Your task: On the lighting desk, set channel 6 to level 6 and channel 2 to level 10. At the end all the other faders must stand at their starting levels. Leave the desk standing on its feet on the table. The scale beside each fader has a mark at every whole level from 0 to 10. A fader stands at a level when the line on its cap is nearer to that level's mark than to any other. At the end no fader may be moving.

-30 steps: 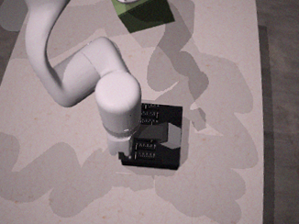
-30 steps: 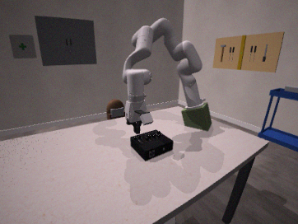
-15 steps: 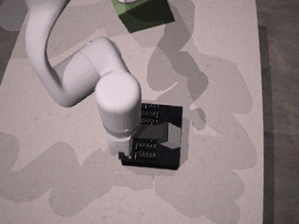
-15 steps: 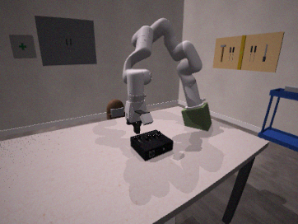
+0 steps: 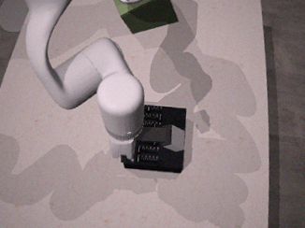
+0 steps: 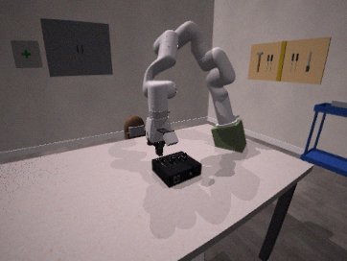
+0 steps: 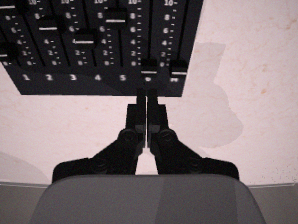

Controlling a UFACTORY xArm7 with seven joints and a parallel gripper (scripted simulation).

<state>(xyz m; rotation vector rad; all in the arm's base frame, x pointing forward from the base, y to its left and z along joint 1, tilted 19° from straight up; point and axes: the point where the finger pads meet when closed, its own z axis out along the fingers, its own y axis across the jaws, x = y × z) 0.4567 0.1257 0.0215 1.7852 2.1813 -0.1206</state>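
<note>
Now: the channel 6 fader cap 3 cm to the left of my hand and 3 cm below it. Round my hand: channel 5 fader cap: 6 cm to the left, 3 cm below, 3 cm behind; channel 3 fader cap: 7 cm behind, 5 cm to the left, 3 cm below; channel 4 fader cap: 5 cm behind, 4 cm to the left, 3 cm below.
</note>
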